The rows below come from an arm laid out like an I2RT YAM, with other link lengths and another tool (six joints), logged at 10 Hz.
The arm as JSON. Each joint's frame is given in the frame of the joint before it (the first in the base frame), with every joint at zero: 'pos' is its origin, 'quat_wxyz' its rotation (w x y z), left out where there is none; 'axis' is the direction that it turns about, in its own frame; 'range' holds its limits. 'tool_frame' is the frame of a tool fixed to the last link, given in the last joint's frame.
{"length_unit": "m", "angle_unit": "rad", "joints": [
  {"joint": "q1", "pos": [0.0, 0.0, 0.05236], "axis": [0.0, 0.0, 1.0], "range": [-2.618, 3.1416]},
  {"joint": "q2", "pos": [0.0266, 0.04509, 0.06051], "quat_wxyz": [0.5, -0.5, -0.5, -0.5], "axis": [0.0, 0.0, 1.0], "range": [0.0, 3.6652]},
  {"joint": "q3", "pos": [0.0, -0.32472, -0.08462], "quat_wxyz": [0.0, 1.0, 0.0, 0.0], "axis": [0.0, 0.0, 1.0], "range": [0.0, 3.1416]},
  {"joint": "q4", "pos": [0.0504, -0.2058, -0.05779], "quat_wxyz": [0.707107, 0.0, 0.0, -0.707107], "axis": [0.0, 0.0, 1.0], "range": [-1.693, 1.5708]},
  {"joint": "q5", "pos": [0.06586, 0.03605, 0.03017], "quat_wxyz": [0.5, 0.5, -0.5, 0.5], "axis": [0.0, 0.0, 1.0], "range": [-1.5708, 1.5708]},
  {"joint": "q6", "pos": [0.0, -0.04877, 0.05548], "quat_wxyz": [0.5, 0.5, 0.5, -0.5], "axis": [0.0, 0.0, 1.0], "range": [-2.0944, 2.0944]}
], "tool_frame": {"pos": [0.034, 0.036, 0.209], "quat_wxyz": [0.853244, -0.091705, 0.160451, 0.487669]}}
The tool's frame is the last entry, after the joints.
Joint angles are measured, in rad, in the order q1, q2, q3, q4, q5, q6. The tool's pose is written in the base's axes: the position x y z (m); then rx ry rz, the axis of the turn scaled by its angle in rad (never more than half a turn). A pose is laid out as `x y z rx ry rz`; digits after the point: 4 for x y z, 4 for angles.
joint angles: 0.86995 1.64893 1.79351 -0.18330 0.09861 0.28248
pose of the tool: 0.4272 0.3805 0.5070 -1.4598 0.7131 -1.1127
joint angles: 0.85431 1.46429 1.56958 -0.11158 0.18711 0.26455
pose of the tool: 0.4075 0.3115 0.5095 -1.4052 0.7763 -1.2091
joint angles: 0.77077 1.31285 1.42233 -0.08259 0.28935 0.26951
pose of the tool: 0.4066 0.2173 0.5113 -1.3181 0.9232 -1.3462
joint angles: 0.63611 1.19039 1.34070 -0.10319 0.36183 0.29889
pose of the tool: 0.4019 0.1169 0.5112 -1.2139 1.1036 -1.4761
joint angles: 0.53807 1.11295 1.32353 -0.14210 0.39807 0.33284
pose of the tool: 0.3869 0.0522 0.5170 -1.1183 1.2252 -1.5449
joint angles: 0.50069 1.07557 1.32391 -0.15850 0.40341 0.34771
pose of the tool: 0.3755 0.0289 0.5239 -1.0676 1.2609 -1.5623
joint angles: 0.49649 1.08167 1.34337 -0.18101 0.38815 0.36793
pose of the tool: 0.3766 0.0313 0.5239 -1.0729 1.2678 -1.5381
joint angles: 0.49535 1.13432 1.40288 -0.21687 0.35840 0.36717
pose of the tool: 0.3903 0.0458 0.5248 -1.1188 1.2533 -1.5205
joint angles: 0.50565 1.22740 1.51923 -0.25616 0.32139 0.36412
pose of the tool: 0.4124 0.0720 0.5362 -1.1597 1.2195 -1.4898
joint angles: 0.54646 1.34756 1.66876 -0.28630 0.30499 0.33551
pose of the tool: 0.4379 0.1114 0.5536 -1.1986 1.1558 -1.4721
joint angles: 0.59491 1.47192 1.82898 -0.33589 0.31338 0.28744
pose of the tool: 0.4616 0.1513 0.5644 -1.2501 1.0928 -1.4825
